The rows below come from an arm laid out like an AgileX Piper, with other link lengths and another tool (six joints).
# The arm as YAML. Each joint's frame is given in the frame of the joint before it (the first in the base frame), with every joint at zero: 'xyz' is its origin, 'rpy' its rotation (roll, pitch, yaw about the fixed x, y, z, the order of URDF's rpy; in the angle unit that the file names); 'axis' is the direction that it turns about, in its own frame. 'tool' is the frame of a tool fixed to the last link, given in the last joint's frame.
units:
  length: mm
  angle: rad
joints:
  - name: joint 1
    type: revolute
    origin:
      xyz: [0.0, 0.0, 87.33]
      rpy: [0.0, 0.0, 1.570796]
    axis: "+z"
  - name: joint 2
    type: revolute
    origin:
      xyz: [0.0, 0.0, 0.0]
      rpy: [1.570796, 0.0, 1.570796]
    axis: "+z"
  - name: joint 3
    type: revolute
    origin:
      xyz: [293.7, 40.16, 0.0]
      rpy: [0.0, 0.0, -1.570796]
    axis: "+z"
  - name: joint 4
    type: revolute
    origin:
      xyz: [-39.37, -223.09, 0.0]
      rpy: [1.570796, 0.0, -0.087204]
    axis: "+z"
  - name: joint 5
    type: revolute
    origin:
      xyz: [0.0, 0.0, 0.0]
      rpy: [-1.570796, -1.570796, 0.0]
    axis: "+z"
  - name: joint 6
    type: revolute
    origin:
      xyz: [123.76, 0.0, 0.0]
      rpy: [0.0, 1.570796, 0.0]
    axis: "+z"
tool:
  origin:
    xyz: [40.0, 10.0, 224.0]
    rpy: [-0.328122, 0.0, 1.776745]
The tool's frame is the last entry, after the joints.
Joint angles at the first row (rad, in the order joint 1, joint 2, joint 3, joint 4, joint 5, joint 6):
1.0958 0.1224 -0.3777 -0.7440 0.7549 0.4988
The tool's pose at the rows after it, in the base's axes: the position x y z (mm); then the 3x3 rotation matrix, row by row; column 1 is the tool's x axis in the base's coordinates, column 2 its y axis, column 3 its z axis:
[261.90 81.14 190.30], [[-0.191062 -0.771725 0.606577], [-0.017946 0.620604 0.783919], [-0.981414 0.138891 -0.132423]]
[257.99 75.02 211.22], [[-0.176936 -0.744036 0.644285], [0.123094 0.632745 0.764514], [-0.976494 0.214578 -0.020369]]
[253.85 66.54 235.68], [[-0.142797 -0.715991 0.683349], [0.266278 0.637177 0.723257], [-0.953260 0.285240 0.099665]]
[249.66 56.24 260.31], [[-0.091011 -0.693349 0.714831], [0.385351 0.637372 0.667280], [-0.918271 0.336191 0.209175]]
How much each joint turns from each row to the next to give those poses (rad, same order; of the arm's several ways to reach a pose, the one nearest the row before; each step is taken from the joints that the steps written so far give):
-0.0891 -0.0322 0.0005 0.0491 -0.0688 0.0350
-0.1173 -0.0334 0.0004 0.0618 -0.0893 0.0358
-0.1323 -0.0292 0.0004 0.0736 -0.0969 0.0333
-0.1270 -0.0232 0.0003 0.0748 -0.0894 0.0216

